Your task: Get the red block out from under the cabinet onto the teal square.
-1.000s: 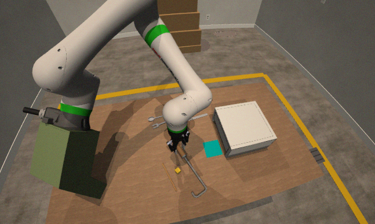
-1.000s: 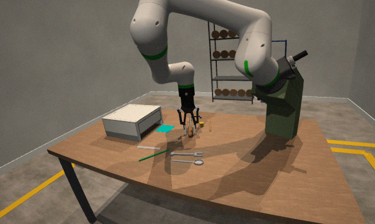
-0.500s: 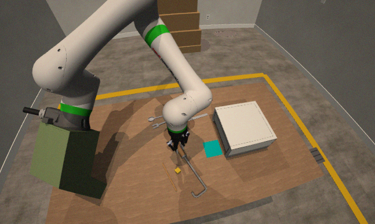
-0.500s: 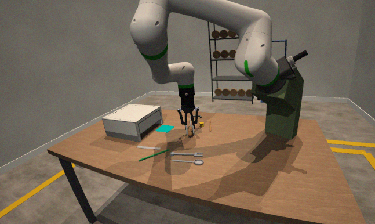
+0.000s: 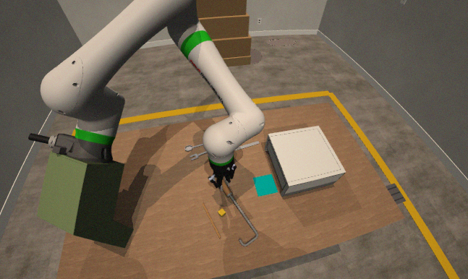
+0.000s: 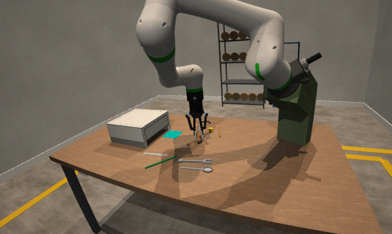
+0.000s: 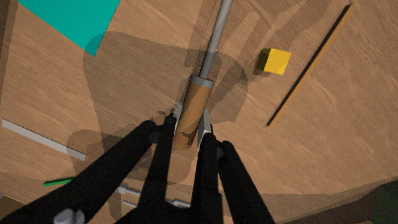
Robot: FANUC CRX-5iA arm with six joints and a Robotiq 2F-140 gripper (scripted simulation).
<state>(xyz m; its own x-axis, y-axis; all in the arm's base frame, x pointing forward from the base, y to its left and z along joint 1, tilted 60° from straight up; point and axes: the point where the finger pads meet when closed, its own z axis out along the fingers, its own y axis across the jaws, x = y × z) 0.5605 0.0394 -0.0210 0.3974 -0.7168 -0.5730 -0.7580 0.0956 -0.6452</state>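
My hand is 240 mm to the right of the flat grey bar, 150 mm short of it and 30 mm above it. The rest, counted from my hand: yellow cube (130 mm to the right, 20 mm below, 20 mm behind); then teal square (210 mm ahead, 30 mm below, 10 mm to the right); then fork (210 mm to the left, 90 mm behind, 30 mm below).
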